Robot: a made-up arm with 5 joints.
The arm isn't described. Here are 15 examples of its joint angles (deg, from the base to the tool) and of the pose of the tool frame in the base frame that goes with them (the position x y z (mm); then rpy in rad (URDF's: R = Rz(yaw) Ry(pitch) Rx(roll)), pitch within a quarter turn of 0, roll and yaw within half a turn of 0).
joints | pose
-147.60 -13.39 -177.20 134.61 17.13 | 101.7 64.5 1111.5 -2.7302 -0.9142 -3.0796
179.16 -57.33 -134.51 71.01 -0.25 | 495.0 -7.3 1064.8 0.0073 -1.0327 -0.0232
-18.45 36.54 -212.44 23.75 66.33 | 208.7 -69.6 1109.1 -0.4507 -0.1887 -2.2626
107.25 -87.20 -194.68 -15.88 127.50 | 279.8 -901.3 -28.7 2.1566 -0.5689 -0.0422
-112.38 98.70 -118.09 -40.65 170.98 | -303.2 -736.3 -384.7 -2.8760 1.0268 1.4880
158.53 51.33 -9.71 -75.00 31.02 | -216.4 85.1 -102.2 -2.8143 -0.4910 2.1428
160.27 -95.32 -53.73 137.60 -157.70 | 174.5 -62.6 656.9 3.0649 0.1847 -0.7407
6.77 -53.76 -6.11 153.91 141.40 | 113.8 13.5 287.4 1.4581 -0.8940 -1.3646
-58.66 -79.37 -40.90 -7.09 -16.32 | 3.6 -5.9 809.2 0.3527 -0.8677 1.6682
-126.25 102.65 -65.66 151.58 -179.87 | -76.5 -104.4 -367.6 0.0003 0.1496 -2.2012
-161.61 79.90 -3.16 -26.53 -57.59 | 57.7 19.2 -152.4 -2.3494 0.4245 -1.6358
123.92 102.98 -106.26 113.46 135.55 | -245.1 364.4 -523.6 1.0875 -0.7343 0.9302
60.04 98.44 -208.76 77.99 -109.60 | 475.6 825.1 296.5 2.6039 0.1804 2.9110
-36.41 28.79 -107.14 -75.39 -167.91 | 626.4 -462.0 639.8 0.1030 0.4474 -0.4010
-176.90 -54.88 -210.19 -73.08 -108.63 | 791.3 42.9 323.4 -2.7785 -0.1192 -1.2134
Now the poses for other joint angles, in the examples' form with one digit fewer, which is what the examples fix.
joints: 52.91 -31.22 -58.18 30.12 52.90
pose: 283 374 719 -2.211 -0.545 -0.279
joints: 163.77 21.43 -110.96 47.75 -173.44
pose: -817 238 648 3.040 0.723 -0.436
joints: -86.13 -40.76 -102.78 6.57 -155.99
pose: 0 -3 1153 0.363 0.673 -0.956
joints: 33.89 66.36 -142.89 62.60 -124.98
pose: 858 576 212 2.941 0.138 2.759
